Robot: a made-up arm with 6 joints. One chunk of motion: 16 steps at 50 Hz.
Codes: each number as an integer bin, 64 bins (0 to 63) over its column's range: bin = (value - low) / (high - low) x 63, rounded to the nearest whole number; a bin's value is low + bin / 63 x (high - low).
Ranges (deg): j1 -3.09..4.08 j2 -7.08..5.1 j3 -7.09..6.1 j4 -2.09..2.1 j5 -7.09..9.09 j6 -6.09..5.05
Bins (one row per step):
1: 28 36 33 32 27 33
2: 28 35 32 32 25 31
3: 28 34 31 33 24 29
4: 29 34 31 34 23 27
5: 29 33 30 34 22 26
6: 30 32 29 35 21 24
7: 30 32 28 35 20 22
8: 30 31 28 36 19 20
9: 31 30 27 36 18 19
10: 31 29 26 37 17 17
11: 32 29 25 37 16 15
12: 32 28 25 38 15 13
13: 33 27 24 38 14 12
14: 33 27 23 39 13 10
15: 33 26 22 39 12 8
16: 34 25 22 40 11 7
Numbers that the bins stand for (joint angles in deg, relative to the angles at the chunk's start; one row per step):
1: 0.10 -0.12 -0.18 0.04 -0.16 -0.25
2: 0.10 -0.31 -0.39 0.04 -0.67 -0.61
3: 0.10 -0.51 -0.60 0.10 -0.93 -0.96
4: 0.21 -0.51 -0.60 0.17 -1.18 -1.32
5: 0.21 -0.70 -0.81 0.17 -1.44 -1.49
6: 0.32 -0.89 -1.02 0.24 -1.70 -1.85
7: 0.32 -0.89 -1.23 0.24 -1.95 -2.20
8: 0.32 -1.09 -1.23 0.30 -2.21 -2.55
9: 0.44 -1.28 -1.44 0.30 -2.47 -2.73
10: 0.44 -1.47 -1.65 0.37 -2.72 -3.08
11: 0.55 -1.47 -1.86 0.37 -2.98 -3.44
12: 0.55 -1.67 -1.86 0.44 -3.24 -3.79
13: 0.67 -1.86 -2.07 0.44 -3.49 -3.97
14: 0.67 -1.86 -2.27 0.50 -3.75 -4.32
15: 0.67 -2.05 -2.48 0.50 -4.01 -4.68
16: 0.78 -2.25 -2.48 0.57 -4.26 -4.85

